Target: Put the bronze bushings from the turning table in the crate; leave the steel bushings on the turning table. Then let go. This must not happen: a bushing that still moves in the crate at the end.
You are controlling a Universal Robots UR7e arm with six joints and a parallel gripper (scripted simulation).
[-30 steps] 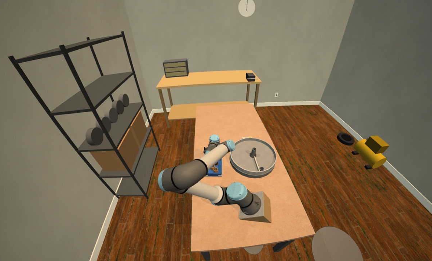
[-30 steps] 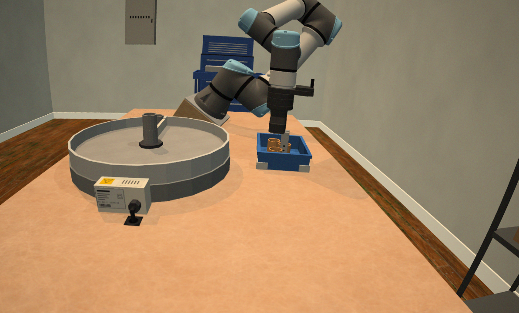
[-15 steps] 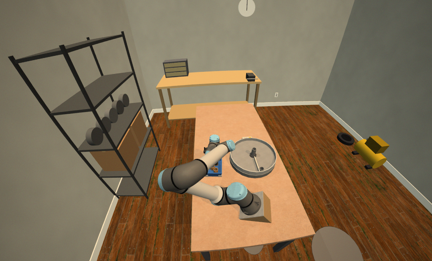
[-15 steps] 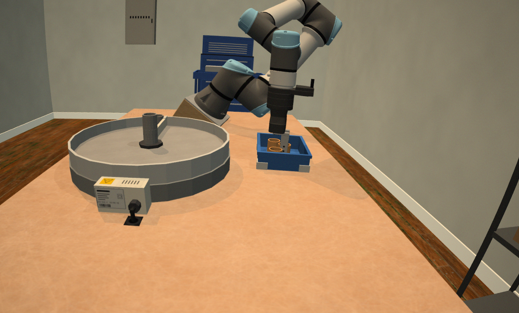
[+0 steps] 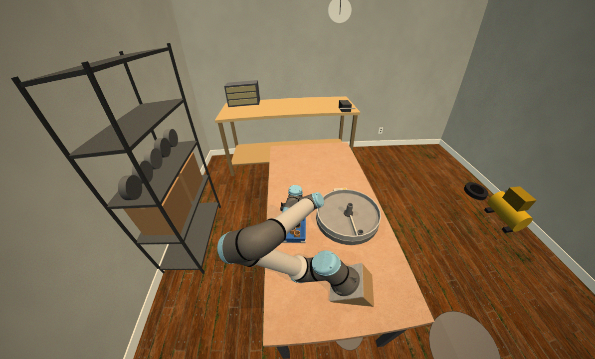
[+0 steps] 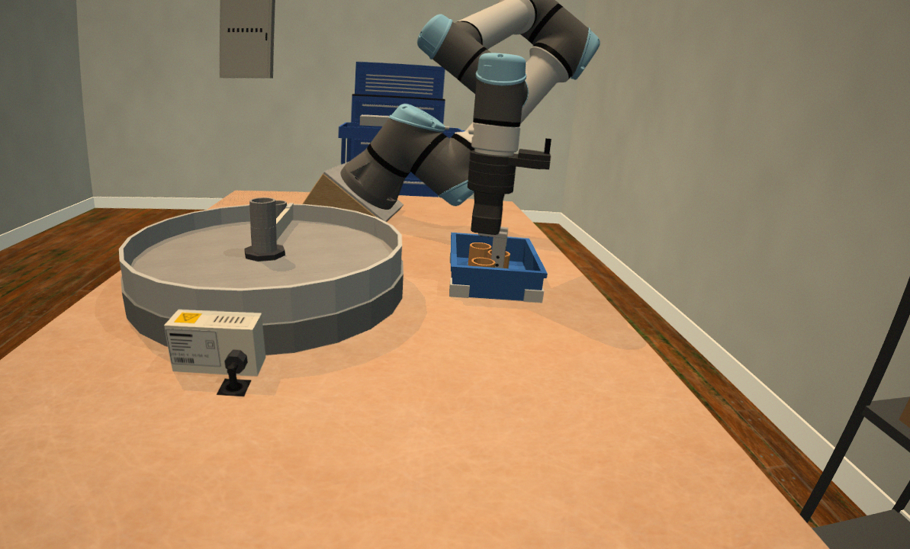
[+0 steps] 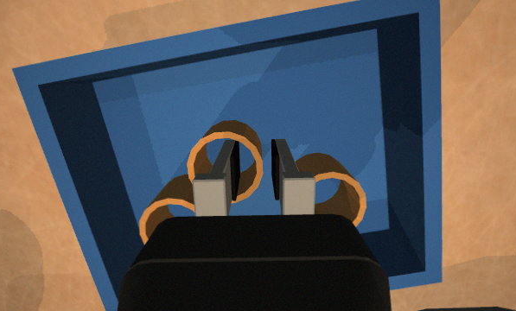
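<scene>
Now: the blue crate 2 cm below my hand, 1 cm to the right of it and 1 cm behind it. Also, from my hand: turning table (38 cm to the right, 2 cm ahead, 1 cm above).
</scene>
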